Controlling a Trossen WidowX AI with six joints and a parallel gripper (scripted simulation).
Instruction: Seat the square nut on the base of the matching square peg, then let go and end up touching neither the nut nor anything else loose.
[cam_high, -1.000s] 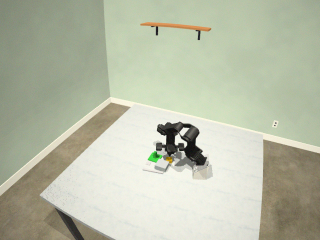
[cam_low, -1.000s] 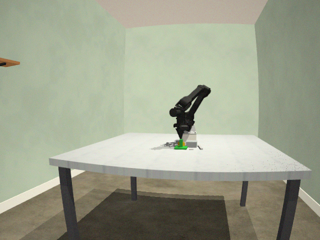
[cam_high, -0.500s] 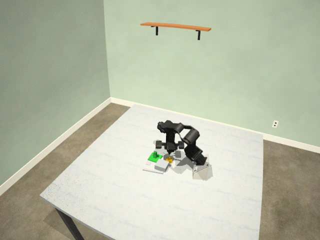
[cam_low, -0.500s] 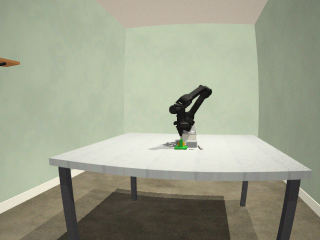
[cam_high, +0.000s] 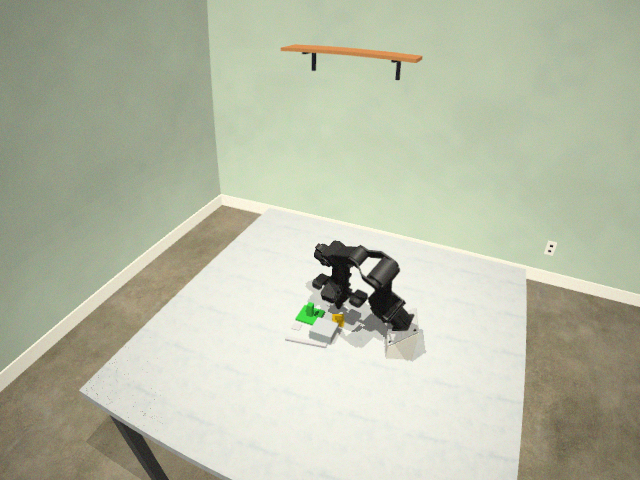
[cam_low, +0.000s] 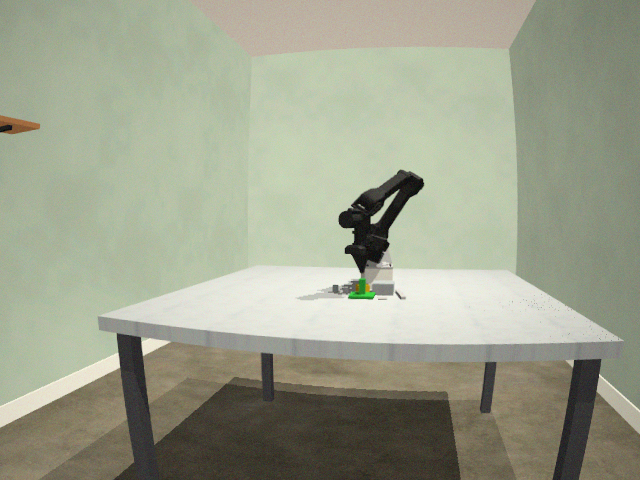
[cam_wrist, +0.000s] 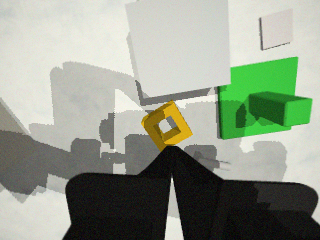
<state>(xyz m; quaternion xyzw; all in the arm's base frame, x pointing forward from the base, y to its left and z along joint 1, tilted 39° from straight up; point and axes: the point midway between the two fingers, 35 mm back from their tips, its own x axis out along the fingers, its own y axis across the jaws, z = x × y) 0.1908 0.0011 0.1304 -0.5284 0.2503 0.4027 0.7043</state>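
My gripper is now 8 cm to the right of the grey block and 8 cm above it. Round my hand: white strip (2 cm ahead, 15 cm to the left, 10 cm below); small grey cube (5 cm ahead, 8 cm to the right, 9 cm below); small white tile (9 cm ahead, 11 cm to the left, 10 cm below).
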